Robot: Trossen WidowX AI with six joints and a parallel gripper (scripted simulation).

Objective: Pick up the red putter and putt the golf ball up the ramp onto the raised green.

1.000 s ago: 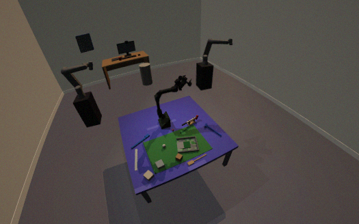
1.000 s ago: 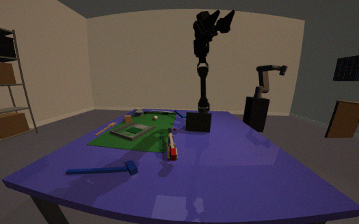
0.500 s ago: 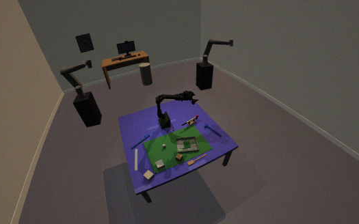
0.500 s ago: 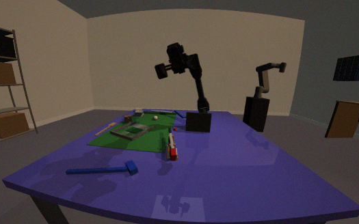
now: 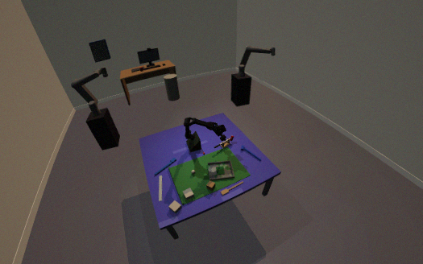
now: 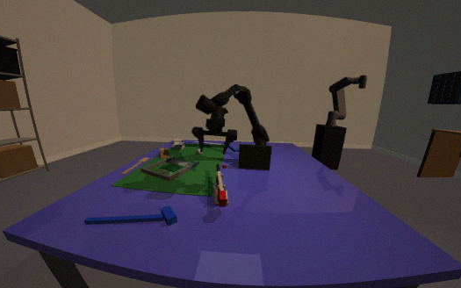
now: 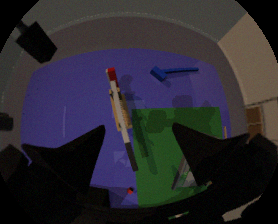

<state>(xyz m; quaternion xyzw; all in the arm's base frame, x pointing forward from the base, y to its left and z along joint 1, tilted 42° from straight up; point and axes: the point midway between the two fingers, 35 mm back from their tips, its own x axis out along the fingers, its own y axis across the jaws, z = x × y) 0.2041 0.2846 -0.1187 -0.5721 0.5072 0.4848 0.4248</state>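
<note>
Right now the red putter is 4 cm behind my gripper tip, 3 cm to the left of it and 11 cm below it. The rest, counted from my gripper tip: grey frame: 29 cm ahead, 13 cm to the right, 16 cm below; then blue putter: 19 cm ahead, 26 cm to the left, 15 cm below; then red marker: 24 cm to the right, 16 cm below.
</note>
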